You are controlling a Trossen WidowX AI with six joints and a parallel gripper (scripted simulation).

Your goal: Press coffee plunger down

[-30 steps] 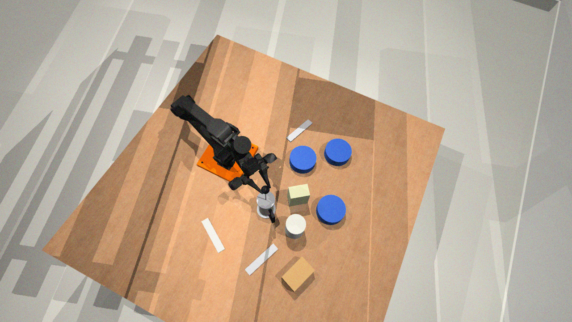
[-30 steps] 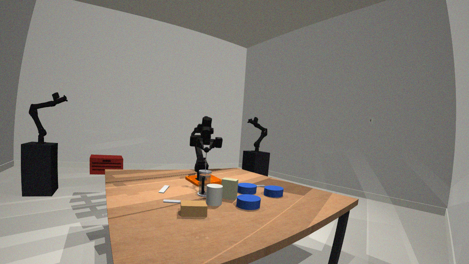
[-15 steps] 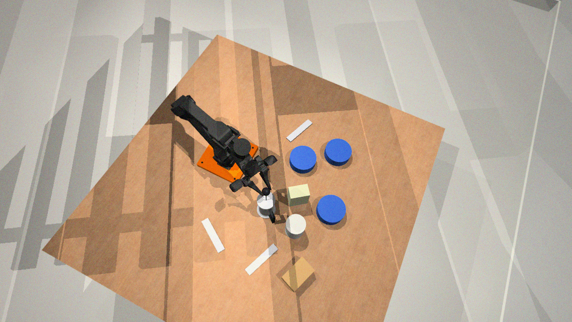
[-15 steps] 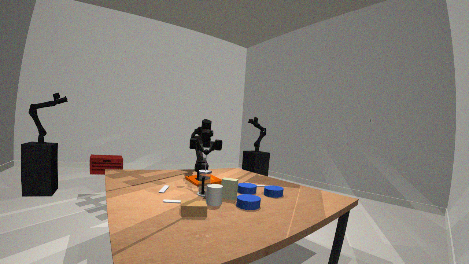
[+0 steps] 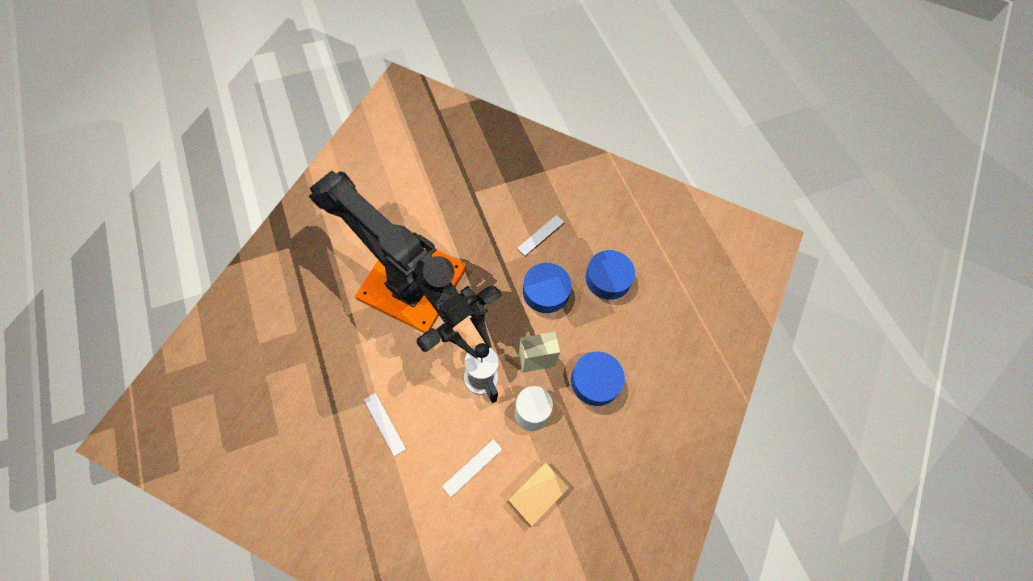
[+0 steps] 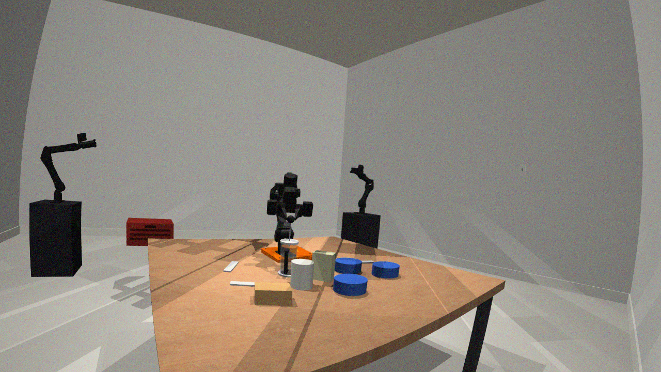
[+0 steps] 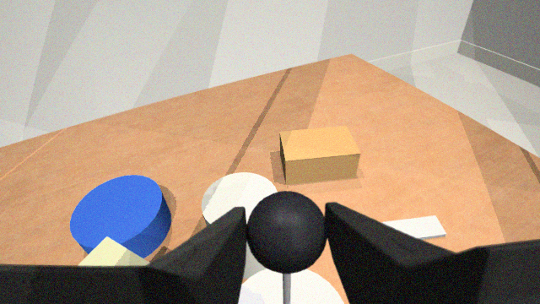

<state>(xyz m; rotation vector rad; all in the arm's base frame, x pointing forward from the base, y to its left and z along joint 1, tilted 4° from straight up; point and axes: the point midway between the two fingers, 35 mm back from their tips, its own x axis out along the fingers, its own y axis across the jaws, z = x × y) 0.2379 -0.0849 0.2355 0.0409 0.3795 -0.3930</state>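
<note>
The coffee press lies 120 mm below my gripper tip. The rest, counted from my gripper tip: white cylinder (130 mm ahead, 10 mm to the right, 180 mm below); then pale box (80 mm ahead, 110 mm to the left, 170 mm below).
</note>
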